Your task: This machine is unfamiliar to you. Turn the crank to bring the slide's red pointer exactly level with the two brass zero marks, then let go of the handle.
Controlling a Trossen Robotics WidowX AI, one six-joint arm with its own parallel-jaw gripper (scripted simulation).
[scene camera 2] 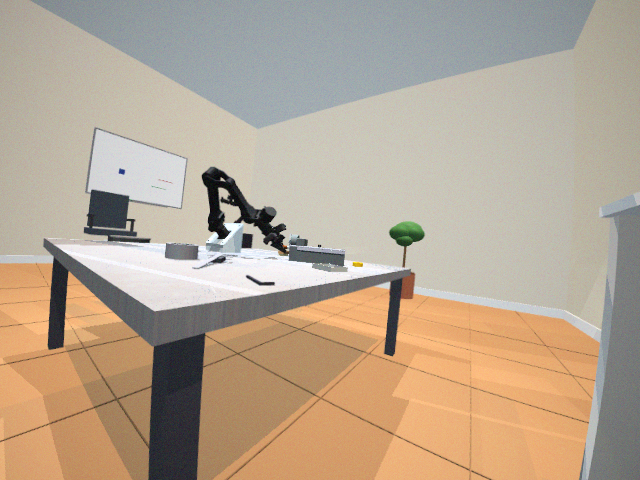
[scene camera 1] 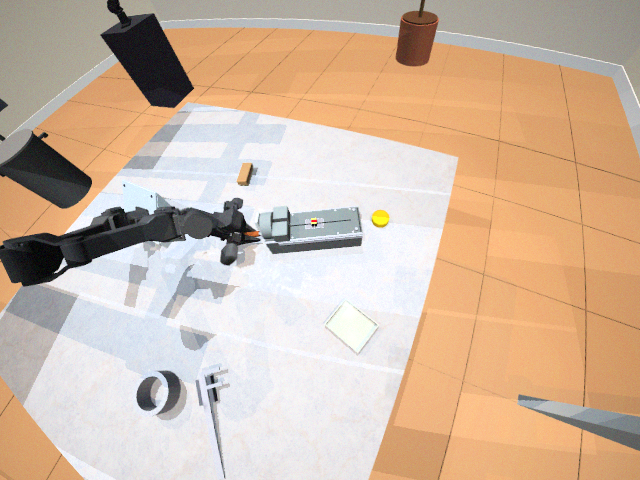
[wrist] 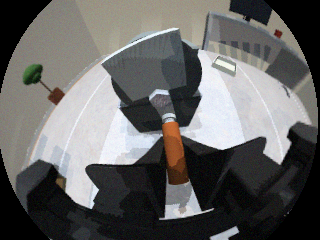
Labels:
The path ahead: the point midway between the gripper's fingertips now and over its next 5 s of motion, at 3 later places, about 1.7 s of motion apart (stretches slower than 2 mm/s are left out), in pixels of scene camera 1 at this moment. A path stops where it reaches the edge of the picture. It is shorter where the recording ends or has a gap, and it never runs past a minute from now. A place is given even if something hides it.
My gripper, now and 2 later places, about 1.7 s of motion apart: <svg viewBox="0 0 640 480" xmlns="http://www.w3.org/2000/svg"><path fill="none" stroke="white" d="M260 237L257 202L293 216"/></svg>

